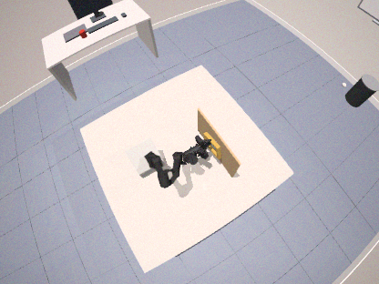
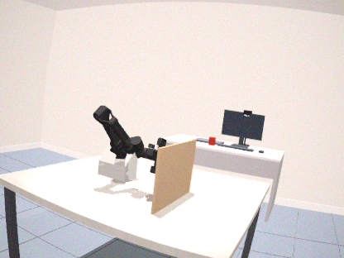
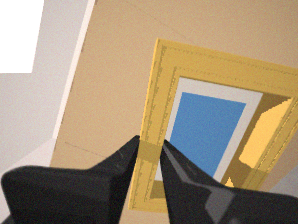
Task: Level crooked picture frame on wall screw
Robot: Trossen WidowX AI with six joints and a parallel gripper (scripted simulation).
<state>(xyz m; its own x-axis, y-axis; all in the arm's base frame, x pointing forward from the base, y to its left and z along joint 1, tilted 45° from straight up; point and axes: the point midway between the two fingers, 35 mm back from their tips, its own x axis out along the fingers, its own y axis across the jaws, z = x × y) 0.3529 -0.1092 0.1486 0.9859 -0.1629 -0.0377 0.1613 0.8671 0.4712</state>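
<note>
Right now the picture frame is 1 cm ahead of my gripper tip, 2 cm to the right of it and 5 cm below it. The rest, counted from my gripper tip: wall board: 2 cm ahead, 2 cm to the right, 6 cm below.
</note>
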